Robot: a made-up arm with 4 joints.
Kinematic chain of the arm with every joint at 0, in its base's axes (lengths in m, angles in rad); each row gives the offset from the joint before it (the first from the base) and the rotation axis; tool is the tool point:
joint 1: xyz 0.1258 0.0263 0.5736 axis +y
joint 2: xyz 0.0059 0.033 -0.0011 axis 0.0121 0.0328 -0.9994
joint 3: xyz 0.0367 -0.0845 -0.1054 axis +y
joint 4: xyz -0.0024 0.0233 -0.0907 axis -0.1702 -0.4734 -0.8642
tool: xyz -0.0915 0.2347 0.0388
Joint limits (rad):
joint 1: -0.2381..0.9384
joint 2: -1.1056..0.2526
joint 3: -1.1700..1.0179
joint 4: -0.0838..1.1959
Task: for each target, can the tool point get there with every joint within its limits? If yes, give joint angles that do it. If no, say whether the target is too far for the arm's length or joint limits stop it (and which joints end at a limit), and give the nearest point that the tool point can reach.
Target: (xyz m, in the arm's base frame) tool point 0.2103 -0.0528 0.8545
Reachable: no: joint limits stop it (at a limit: joint 1, joint 2, joint 3, joint 4) | nearest point -0.0079 0.0817 0.6827 | short by 0.309 m
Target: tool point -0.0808 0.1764 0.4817
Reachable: yes | joints 0.4835 -0.8638 0.1408 0.2902
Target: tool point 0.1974 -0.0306 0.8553
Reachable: no: joint limits stop it (at a limit: joint 1, joint 2, joint 3, joint 4) | nearest point -0.0079 0.0817 0.6827 | short by 0.291 m
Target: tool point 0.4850 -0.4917 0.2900
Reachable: no: too far | nearest point 0.3481 0.1486 0.3981 | short by 0.664 m
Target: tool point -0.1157 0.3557 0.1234
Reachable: no: too far | nearest point -0.0058 0.2158 0.3282 | short by 0.271 m
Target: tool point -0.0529 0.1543 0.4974
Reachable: yes | joints 0.2561 -0.6737 0.4568 0.0229
